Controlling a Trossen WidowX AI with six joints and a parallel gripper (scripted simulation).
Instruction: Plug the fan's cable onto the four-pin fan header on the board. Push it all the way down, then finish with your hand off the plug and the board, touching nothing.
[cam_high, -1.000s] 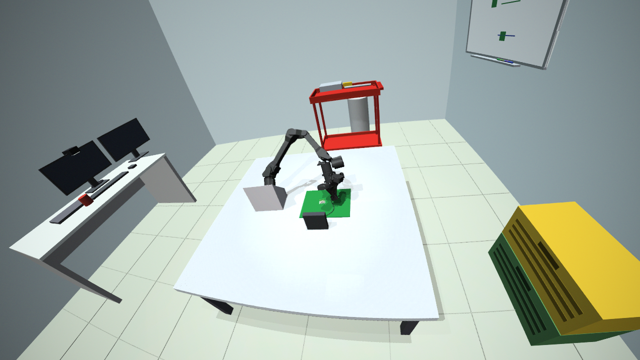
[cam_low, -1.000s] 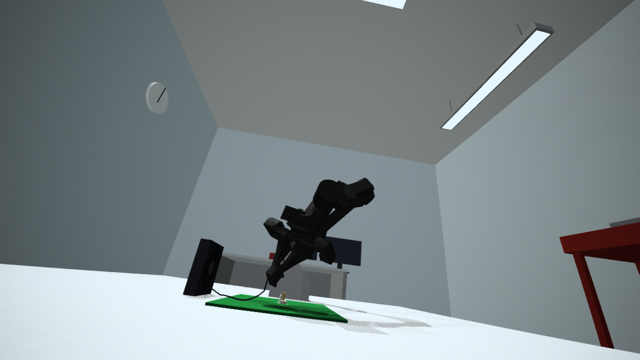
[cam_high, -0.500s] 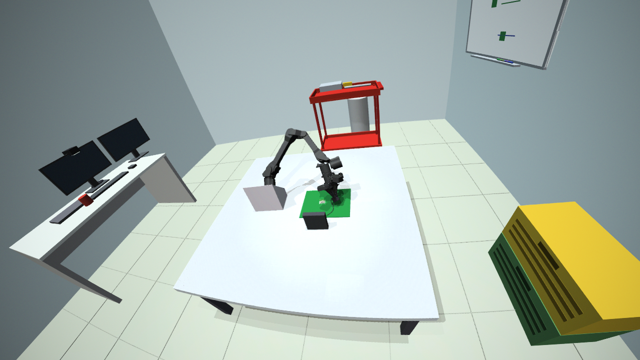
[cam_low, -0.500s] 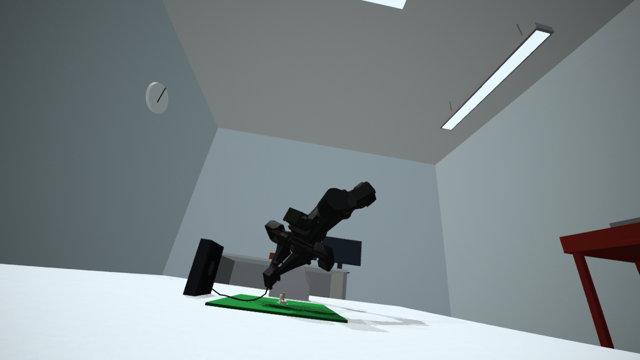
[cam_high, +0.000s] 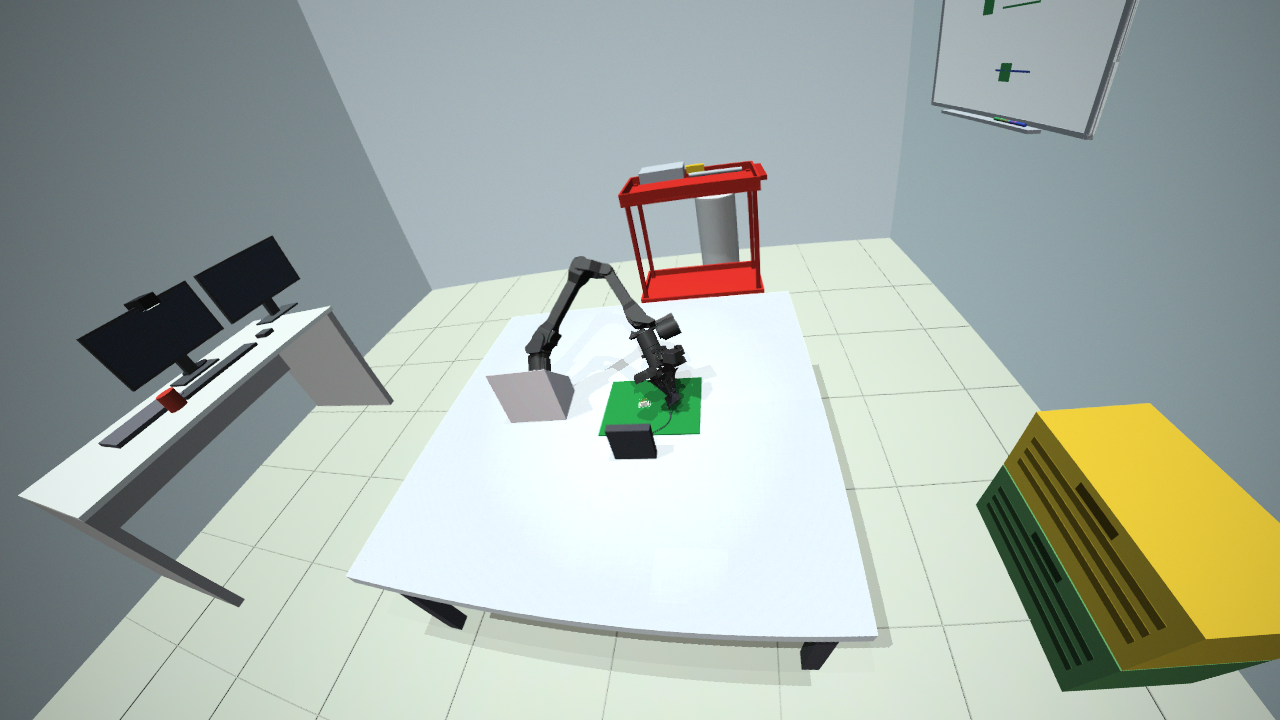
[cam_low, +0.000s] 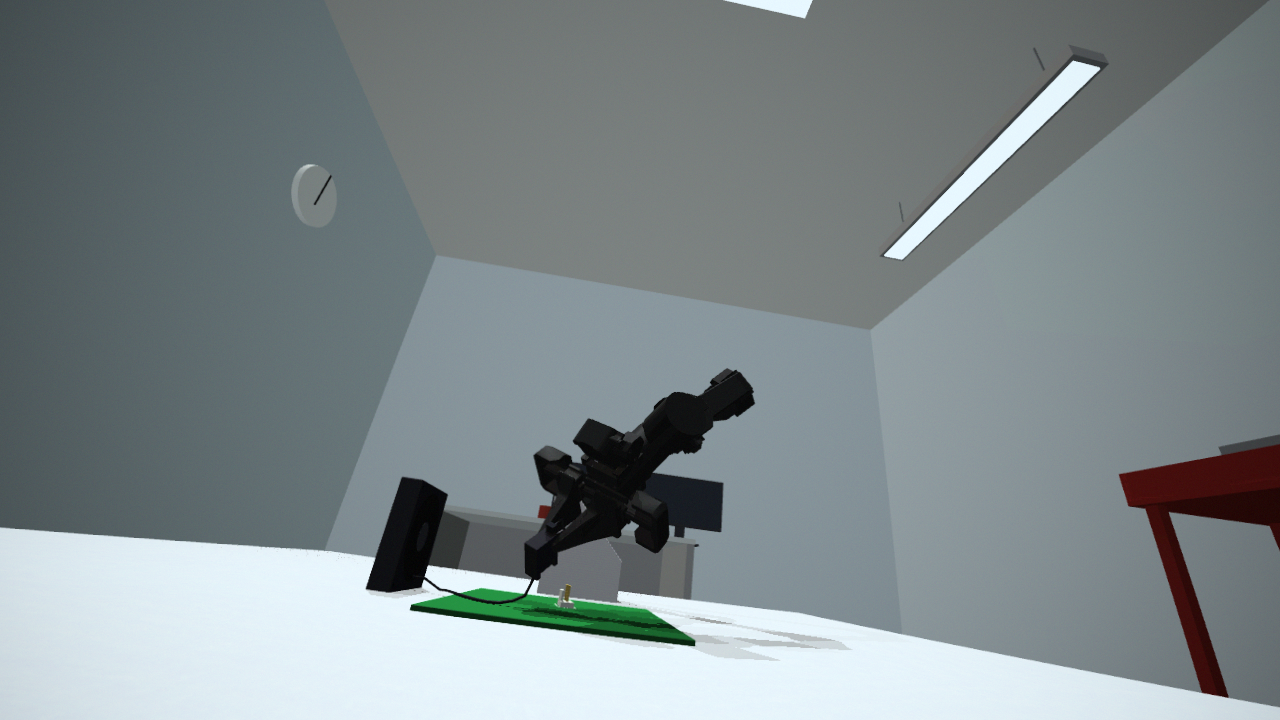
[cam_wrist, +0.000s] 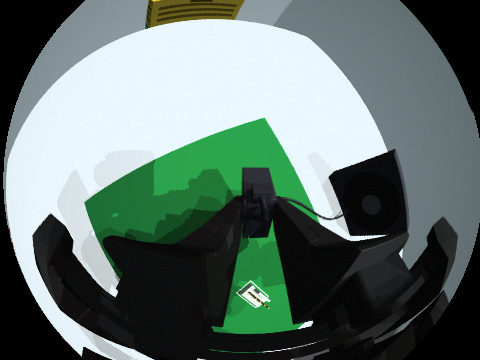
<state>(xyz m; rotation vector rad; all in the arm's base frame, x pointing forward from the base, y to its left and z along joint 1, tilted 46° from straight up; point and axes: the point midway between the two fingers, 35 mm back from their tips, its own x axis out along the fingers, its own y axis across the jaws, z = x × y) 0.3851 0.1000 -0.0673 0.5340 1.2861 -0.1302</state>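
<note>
Now: the green board 80 mm below my gripper tip, 80 mm behind it and 20 mm to the left of it. Round my gripper tip: black plug 10 mm below; black fan 170 mm to the right, 90 mm behind, 10 mm below; four-pin header 100 mm behind, 70 mm below, 20 mm to the left.
</note>
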